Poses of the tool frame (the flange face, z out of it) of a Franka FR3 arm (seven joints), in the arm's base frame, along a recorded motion.
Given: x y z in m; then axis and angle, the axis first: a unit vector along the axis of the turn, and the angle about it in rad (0 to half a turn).
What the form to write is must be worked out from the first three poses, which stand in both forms.
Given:
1: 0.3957, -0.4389, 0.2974, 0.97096, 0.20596, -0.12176, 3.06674
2: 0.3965, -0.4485, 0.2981, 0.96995, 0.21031, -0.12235, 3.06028
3: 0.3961, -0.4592, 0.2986, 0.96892, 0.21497, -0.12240, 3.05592
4: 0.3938, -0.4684, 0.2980, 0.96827, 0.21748, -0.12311, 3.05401
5: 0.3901, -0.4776, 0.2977, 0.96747, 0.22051, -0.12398, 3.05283
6: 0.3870, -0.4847, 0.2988, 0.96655, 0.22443, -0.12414, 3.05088
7: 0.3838, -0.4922, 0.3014, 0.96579, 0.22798, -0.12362, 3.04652
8: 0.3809, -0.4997, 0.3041, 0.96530, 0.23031, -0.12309, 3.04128
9: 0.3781, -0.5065, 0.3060, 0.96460, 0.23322, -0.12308, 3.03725
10: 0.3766, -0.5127, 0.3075, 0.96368, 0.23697, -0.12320, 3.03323
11: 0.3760, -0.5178, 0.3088, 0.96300, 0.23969, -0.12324, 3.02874
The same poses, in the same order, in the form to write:
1: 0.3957, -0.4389, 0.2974, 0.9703, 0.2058, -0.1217, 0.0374
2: 0.3965, -0.4485, 0.2981, 0.9691, 0.2101, -0.1222, 0.0406
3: 0.3961, -0.4592, 0.2986, 0.9680, 0.2148, -0.1223, 0.0428
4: 0.3938, -0.4684, 0.2980, 0.9673, 0.2173, -0.1230, 0.0438
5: 0.3901, -0.4776, 0.2977, 0.9665, 0.2203, -0.1239, 0.0444
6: 0.3870, -0.4847, 0.2988, 0.9656, 0.2242, -0.1240, 0.0453
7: 0.3838, -0.4922, 0.3014, 0.9647, 0.2277, -0.1235, 0.0475
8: 0.3809, -0.4997, 0.3041, 0.9641, 0.2300, -0.1229, 0.0501
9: 0.3781, -0.5065, 0.3060, 0.9633, 0.2329, -0.1229, 0.0521
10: 0.3766, -0.5127, 0.3075, 0.9623, 0.2366, -0.1230, 0.0542
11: 0.3760, -0.5178, 0.3088, 0.9615, 0.2393, -0.1230, 0.0564
